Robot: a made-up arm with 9 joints. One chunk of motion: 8 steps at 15 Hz.
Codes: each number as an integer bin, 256 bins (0 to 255) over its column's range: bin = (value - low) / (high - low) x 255, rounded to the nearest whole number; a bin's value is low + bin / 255 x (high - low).
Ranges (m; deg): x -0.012..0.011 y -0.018..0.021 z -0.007..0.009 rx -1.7..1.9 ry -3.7..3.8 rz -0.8..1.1
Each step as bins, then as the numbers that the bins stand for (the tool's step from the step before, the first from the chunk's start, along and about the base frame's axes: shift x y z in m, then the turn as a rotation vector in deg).
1 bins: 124 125 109 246 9 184
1 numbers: -0.00082 0.00112 -0.00016 1.773 -3.435 0.571
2 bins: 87 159 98 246 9 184
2 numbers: -0.00415 0.00632 -0.00085 1.773 -3.435 0.571
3 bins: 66 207 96 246 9 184
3 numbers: -0.00605 0.01366 -0.00098 1.773 -3.435 0.571
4 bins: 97 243 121 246 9 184
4 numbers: -0.00325 0.01916 0.00059 1.773 -3.435 0.571
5 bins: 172 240 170 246 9 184
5 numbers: 0.00351 0.01871 0.00367 1.773 -3.435 0.571
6 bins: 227 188 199 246 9 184
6 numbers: 0.00847 0.01075 0.00549 1.773 -3.435 0.571
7 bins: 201 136 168 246 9 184
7 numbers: 0.00613 0.00280 0.00354 1.773 -3.435 0.571
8 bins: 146 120 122 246 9 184
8 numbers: 0.00117 0.00035 0.00065 1.773 -3.435 0.571
